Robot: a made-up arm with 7 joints. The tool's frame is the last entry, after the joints.
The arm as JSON. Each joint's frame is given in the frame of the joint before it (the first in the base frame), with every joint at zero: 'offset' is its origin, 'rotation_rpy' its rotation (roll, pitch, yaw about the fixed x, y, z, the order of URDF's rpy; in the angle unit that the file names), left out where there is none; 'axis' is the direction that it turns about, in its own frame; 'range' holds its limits. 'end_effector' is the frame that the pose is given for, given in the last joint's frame.
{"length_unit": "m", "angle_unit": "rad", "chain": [
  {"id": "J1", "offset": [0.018, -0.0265, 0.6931], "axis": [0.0, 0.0, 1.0], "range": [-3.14, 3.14]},
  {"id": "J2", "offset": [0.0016, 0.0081, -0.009], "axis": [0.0, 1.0, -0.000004], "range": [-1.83, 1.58]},
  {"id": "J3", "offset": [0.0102, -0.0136, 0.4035], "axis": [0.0, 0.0, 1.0], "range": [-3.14, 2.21]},
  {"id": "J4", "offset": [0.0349, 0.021, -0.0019], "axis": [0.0, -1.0, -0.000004], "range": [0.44, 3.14]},
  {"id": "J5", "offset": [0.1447, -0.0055, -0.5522], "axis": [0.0, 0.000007, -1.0], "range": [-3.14, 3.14]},
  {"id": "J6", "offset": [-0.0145, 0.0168, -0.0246], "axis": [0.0, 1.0, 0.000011], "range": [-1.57, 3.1]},
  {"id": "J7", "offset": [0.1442, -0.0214, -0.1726], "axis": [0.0, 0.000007, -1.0], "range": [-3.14, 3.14]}
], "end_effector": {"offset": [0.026, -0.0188, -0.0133], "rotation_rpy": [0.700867, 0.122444, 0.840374]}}
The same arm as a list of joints. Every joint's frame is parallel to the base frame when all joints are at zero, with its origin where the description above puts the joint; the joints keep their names.
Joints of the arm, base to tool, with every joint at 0 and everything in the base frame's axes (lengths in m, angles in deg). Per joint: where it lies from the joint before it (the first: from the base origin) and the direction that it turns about. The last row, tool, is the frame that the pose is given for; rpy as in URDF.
J1: offset 0.018 -0.0265 0.6931 axis +z
J2: offset 0.0016 0.0081 -0.009 axis +y
J3: offset 0.0102 -0.0136 0.4035 axis +z
J4: offset 0.0349 0.021 -0.0019 axis -y
J5: offset 0.1447 -0.0055 -0.5522 axis -z
J6: offset -0.0145 0.0168 -0.0246 axis +y
J7: offset 0.1442 -0.0214 -0.1726 axis -z
tool: offset 0.026 -0.0188 -0.0133 rpy 40.16 7.02 48.15
Joint limits (deg, base to tool): -179.91..179.91 -104.85..90.53 -179.91..126.62 25.21..179.91 -179.91..179.91 -89.95..177.62 -179.91..179.91

